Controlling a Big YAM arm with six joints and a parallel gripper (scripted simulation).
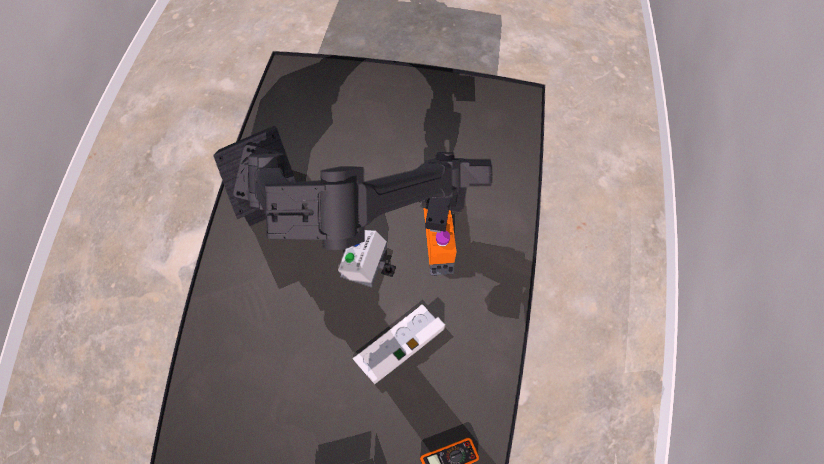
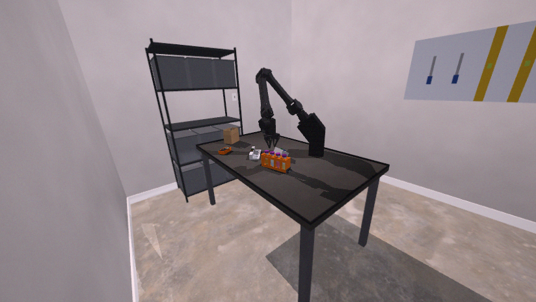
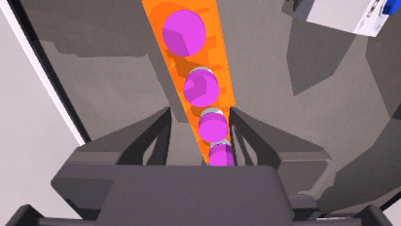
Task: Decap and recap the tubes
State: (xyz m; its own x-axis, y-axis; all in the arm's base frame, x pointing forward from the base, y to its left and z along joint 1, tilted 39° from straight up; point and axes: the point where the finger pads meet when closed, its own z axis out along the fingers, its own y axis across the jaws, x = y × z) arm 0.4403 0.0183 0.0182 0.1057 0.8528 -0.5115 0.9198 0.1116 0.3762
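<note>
My gripper is now 5 cm to the left of the cap, 5 cm above it and 1 cm short of it. From my hand the other things lie so: green key (21 cm behind, 10 cm to the right, 10 cm below); then blue key (20 cm behind, 10 cm below, 6 cm to the right); then key housing (19 cm behind, 11 cm below, 8 cm to the right).
</note>
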